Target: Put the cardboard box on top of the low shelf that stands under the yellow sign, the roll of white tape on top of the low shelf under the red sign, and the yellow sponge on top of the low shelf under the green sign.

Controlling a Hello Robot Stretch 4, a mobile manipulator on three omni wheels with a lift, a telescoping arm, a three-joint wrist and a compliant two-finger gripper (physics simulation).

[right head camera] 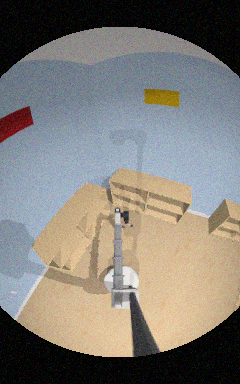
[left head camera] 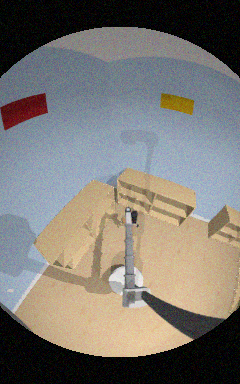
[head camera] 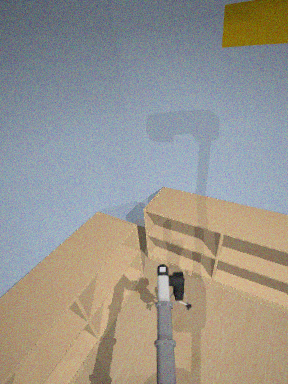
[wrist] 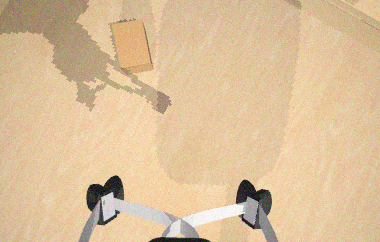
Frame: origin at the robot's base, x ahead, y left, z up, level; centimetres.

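Seen in the pictures: gripper, between the fingertips: (right head camera: pixel 126 226) (left head camera: pixel 132 226) (head camera: pixel 177 307) (wrist: pixel 180 193).
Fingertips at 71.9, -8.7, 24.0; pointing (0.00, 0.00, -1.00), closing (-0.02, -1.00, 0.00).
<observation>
Pixels of each thing's top centre, then the offset from my fingertips to it, as dx, dy, dz. "pt": a spot on its surface instead. Level surfaces: height alone.
- cardboard box, centre of its top: (wrist: pixel 131 43) +23.7, +10.3, -21.8
- low shelf, height of its surface: dz +34.2
- yellow sign, centre of its top: (right head camera: pixel 161 89) (left head camera: pixel 177 95) +66.3, -49.5, +158.4
- red sign, centre of its top: (left head camera: pixel 23 97) (right head camera: pixel 9 113) +6.3, +88.9, +158.4
- further shelf unit, a spot on its surface: (right head camera: pixel 225 219) (left head camera: pixel 225 224) pt -29.0, -150.3, +23.9
The cardboard box (wrist: pixel 132 44) lies on the floor in the upper left of the wrist view, ahead of the fingers and apart from them. My gripper (wrist: pixel 180 193) is open, with its two fingertips wide apart and no object between them. The low shelf (head camera: pixel 215 212) (left head camera: pixel 157 183) (right head camera: pixel 150 184) stands along the wall below the yellow sign (head camera: pixel 257 24) (left head camera: pixel 177 104) (right head camera: pixel 161 97). Another low shelf (head camera: pixel 65 255) (left head camera: pixel 70 215) (right head camera: pixel 67 217) stands at the left, on the side of the red sign (left head camera: pixel 25 111) (right head camera: pixel 16 124). The white tape, yellow sponge and green sign do not show.
The two shelves nearly meet at the corner with a narrow dark gap. A further shelf unit (left head camera: pixel 224 224) (right head camera: pixel 225 219) stands at the right. My extended arm (head camera: pixel 165 345) (left head camera: pixel 129 250) (right head camera: pixel 118 250) reaches toward the corner. My white round base (left head camera: pixel 116 281) (right head camera: pixel 130 277) stands behind. Shadows fall across the floor.
</observation>
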